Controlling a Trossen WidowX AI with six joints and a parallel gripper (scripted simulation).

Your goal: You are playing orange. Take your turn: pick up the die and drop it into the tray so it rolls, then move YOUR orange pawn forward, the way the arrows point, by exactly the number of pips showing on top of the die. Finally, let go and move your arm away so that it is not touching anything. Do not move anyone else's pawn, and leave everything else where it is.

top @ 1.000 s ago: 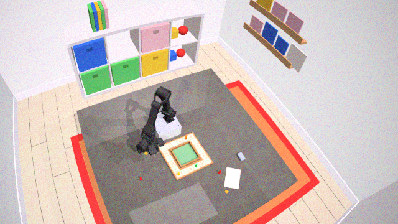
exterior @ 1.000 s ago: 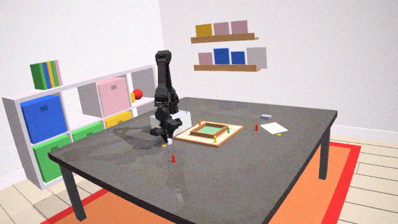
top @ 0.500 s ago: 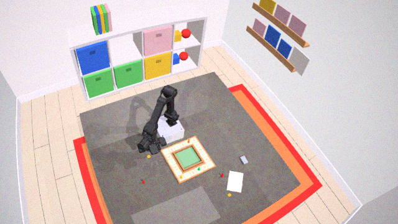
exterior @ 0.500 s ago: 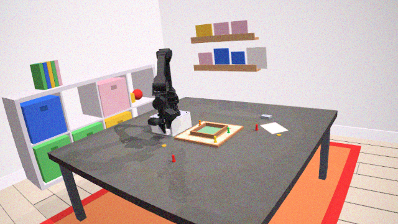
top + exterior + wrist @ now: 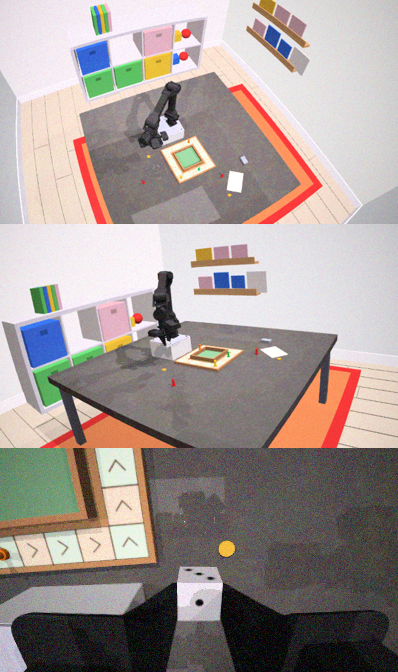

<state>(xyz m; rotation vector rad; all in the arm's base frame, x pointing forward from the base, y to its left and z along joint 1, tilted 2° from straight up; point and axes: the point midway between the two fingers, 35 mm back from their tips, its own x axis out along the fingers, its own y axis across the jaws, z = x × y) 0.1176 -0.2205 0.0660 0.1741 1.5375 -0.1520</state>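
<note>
My gripper tip is now 40 mm short of the orange pawn, 260 mm to the right of it and 100 mm above it. The rest, counted from my gripper tip: yellow pawn: 240 mm ahead, 50 mm to the left, 100 mm below; then green-felt tray: 150 mm ahead, 180 mm to the left, 120 mm below; then white die: right at my gripper tip.
</note>
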